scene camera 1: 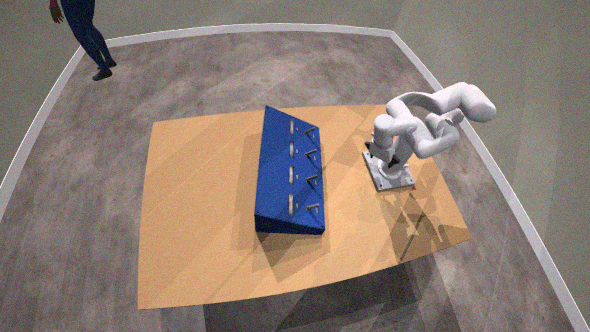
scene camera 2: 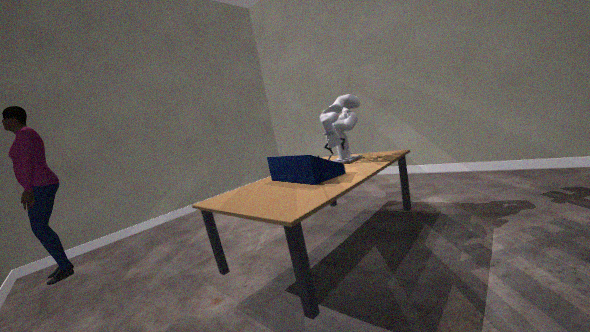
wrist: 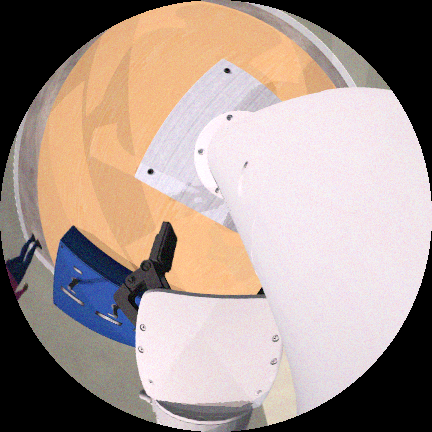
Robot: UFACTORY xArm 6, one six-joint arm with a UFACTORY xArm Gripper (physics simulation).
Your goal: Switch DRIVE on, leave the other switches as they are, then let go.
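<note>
A sloped blue switch panel stands on the table. It carries several small metal levers in a row near its robot-side edge. The DRIVE lever is at the panel's far end in scene camera 1. The levers there lean alike; their labels are unreadable now, and I cannot tell on from off. My gripper is open and empty, close to the arm's base and apart from the panel. In the wrist view the arm hides most of its right finger.
The arm's base plate sits on the wooden table, to the right of the panel in scene camera 1. The folded arm is close around the gripper. A person stands off the table.
</note>
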